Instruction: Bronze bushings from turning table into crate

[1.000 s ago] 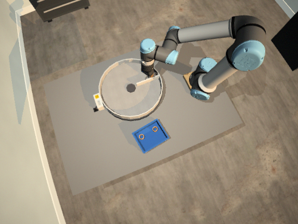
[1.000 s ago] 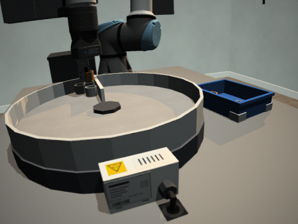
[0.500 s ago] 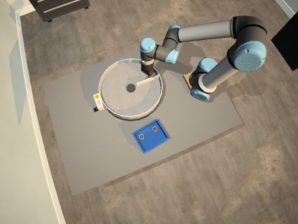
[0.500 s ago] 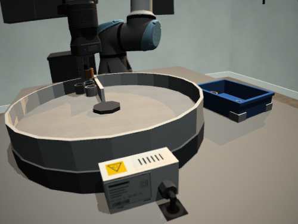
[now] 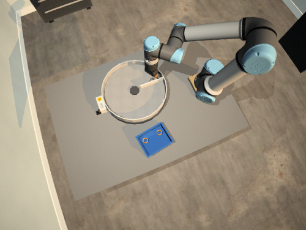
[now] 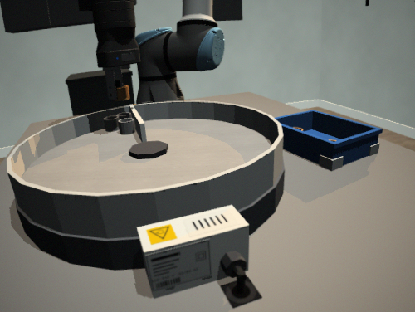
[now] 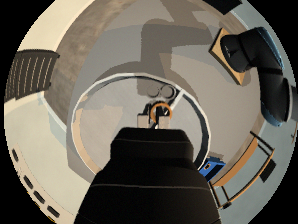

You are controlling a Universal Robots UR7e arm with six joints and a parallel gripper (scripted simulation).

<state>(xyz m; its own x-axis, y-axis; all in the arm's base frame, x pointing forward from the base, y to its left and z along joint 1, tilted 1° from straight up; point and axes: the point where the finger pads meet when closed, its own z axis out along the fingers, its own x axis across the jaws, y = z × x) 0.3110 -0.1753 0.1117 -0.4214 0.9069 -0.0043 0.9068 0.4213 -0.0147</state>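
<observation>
My hand is 36 cm to the right of the blue crate, 18 cm short of it and 11 cm above it. From my hand the other things lie so: round turning table (15 cm ahead, 9 cm below, 2 cm to the left).
</observation>
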